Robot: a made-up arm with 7 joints. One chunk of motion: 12 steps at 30 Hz.
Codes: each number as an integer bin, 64 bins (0 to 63) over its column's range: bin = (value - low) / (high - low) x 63, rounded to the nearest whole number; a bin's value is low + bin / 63 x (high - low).
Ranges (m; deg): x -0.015..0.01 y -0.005..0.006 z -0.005..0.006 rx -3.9..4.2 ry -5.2..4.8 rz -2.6..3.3
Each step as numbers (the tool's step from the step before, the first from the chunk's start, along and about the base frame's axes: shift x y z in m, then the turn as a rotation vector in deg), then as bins.
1 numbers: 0.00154 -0.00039 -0.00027 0.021 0.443 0.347
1 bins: 42 26 27 30 36 31
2 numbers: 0.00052 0.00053 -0.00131 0.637 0.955 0.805
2 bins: 39 32 21 35 39 36
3 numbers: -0.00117 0.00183 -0.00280 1.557 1.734 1.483
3 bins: 35 39 13 42 44 44
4 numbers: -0.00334 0.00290 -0.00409 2.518 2.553 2.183
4 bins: 29 45 5 50 49 51
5 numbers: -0.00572 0.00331 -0.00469 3.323 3.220 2.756
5 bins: 23 48 2 56 53 57
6 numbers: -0.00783 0.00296 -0.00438 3.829 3.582 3.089
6 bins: 18 46 4 60 55 61
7 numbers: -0.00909 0.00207 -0.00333 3.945 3.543 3.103
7 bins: 15 40 10 61 55 61
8 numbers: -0.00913 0.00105 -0.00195 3.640 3.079 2.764
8 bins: 15 35 17 59 52 57
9 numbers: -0.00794 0.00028 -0.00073 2.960 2.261 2.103
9 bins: 18 30 24 53 47 50
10 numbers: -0.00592 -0.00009 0.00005 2.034 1.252 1.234
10 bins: 23 28 29 46 41 41
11 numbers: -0.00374 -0.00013 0.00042 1.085 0.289 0.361
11 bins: 28 28 31 39 35 32
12 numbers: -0.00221 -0.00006 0.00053 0.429 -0.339 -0.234
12 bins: 32 28 32 34 31 25
